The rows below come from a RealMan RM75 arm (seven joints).
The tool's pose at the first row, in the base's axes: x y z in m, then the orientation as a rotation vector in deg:
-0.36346 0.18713 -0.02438 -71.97 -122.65 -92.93
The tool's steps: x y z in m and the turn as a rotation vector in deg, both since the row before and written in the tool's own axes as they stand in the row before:
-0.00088 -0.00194 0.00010 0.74 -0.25 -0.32
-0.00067 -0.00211 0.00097 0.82 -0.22 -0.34
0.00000 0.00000 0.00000 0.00 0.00 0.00
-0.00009 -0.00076 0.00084 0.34 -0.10 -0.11
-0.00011 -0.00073 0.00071 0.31 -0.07 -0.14
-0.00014 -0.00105 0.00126 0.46 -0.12 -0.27
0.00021 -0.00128 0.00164 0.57 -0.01 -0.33
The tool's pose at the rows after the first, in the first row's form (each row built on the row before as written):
-0.36424 0.18667 -0.02631 -71.75 -123.51 -92.04
-0.36499 0.18702 -0.02858 -71.45 -124.41 -91.06
-0.36499 0.18702 -0.02858 -71.45 -124.41 -91.06
-0.36520 0.18763 -0.02952 -71.36 -124.75 -90.64
-0.36542 0.18811 -0.03039 -71.22 -125.09 -90.27
-0.36568 0.18901 -0.03174 -70.97 -125.66 -89.75
-0.36621 0.19038 -0.03323 -70.52 -126.27 -89.13

